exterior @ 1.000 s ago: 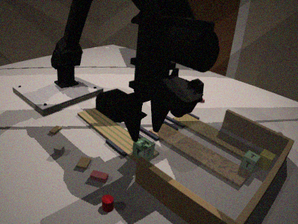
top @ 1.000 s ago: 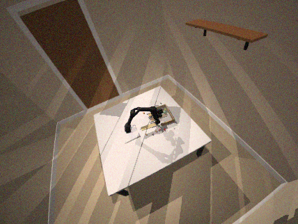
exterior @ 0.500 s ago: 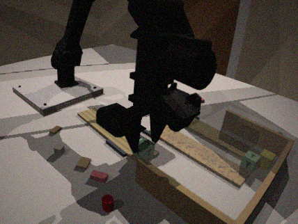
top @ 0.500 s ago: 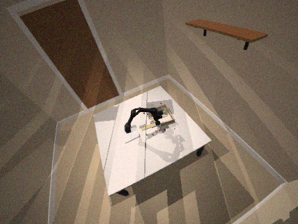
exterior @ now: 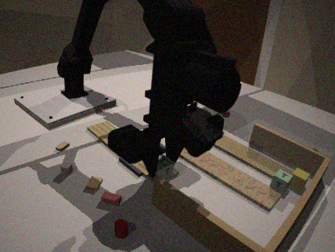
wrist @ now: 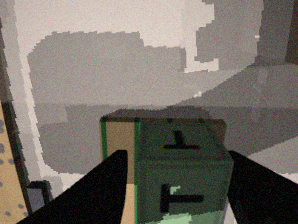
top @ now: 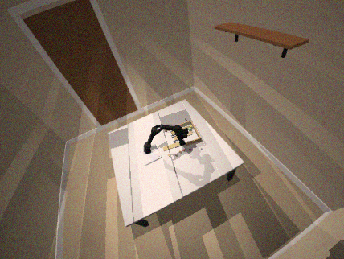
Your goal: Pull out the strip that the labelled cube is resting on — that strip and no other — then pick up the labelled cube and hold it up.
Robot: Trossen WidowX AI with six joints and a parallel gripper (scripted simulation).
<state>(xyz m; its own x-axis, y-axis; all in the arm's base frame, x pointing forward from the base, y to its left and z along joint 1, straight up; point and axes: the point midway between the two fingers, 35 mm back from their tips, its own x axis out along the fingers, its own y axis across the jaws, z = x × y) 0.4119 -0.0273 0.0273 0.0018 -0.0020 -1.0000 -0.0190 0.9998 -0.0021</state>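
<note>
Now: gripper tip 130 mm to the left of the grey cube and 110 mm past it.
</note>
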